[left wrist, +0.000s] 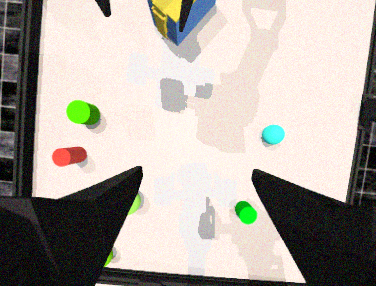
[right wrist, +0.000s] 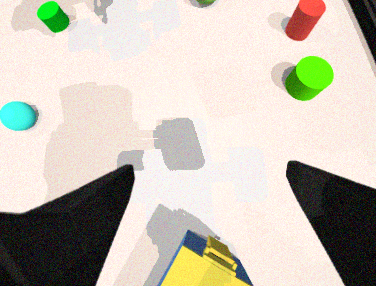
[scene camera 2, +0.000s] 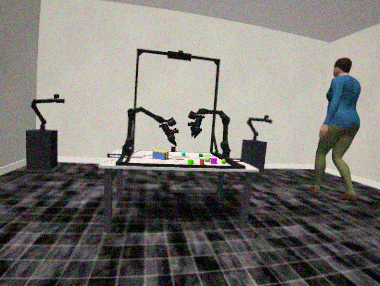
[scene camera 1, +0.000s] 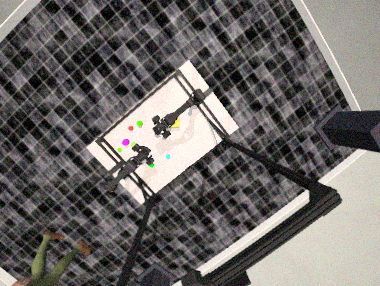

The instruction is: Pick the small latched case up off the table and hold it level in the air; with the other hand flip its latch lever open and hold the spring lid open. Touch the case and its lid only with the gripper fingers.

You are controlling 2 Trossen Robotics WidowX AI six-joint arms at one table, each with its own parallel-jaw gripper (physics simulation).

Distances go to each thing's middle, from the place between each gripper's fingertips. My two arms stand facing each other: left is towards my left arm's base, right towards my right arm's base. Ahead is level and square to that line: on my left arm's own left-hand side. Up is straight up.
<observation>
Now: the small case [right wrist: 194, 253] 120 mm to the right of my right hand, 100 mm below it and 50 mm behind it.
My left gripper is now 10 mm short of the small case, 290 mm to the left of it and 160 mm above it.
</observation>
